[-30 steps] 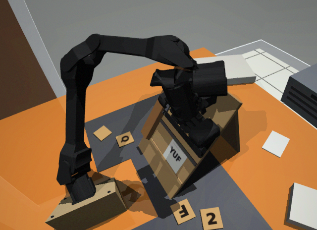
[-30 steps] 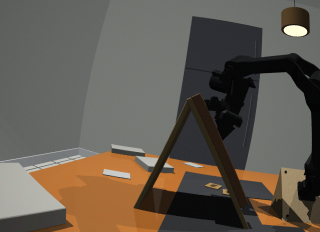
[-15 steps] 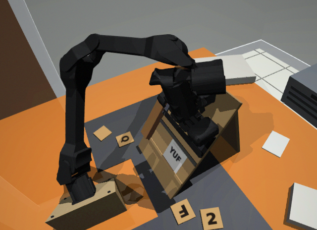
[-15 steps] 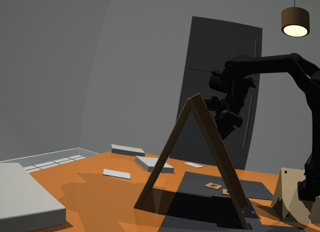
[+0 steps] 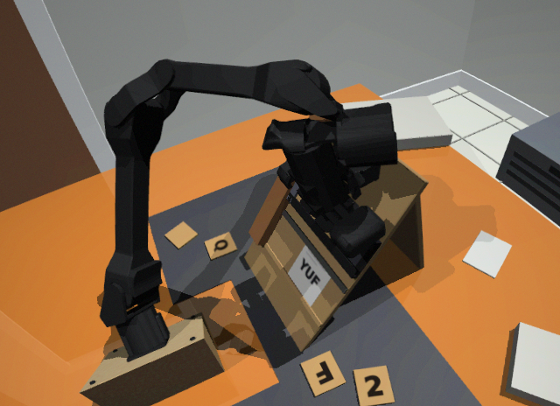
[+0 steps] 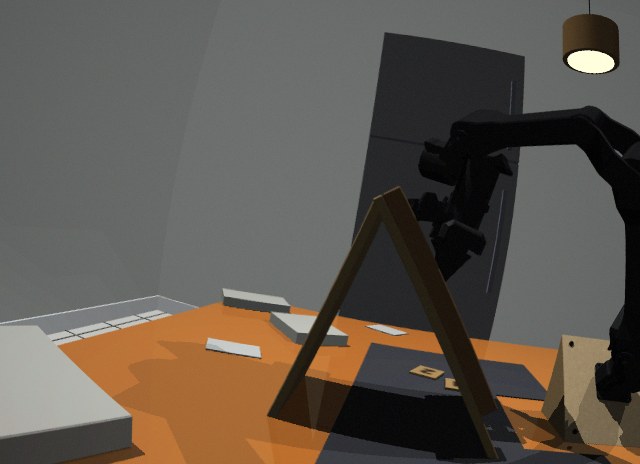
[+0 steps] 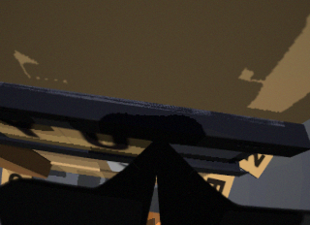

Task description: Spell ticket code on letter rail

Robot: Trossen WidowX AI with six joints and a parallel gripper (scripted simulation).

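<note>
My gripper tip is 100 mm past the f tile, 130 mm to the left of it and 180 mm above it. From my gripper tip the other things lie so: letter tile: 240 mm behind, 290 mm to the left, 180 mm below; grey mat: 140 mm behind, 10 mm to the left, 180 mm below; white ticket: 50 mm behind, 90 mm below.
</note>
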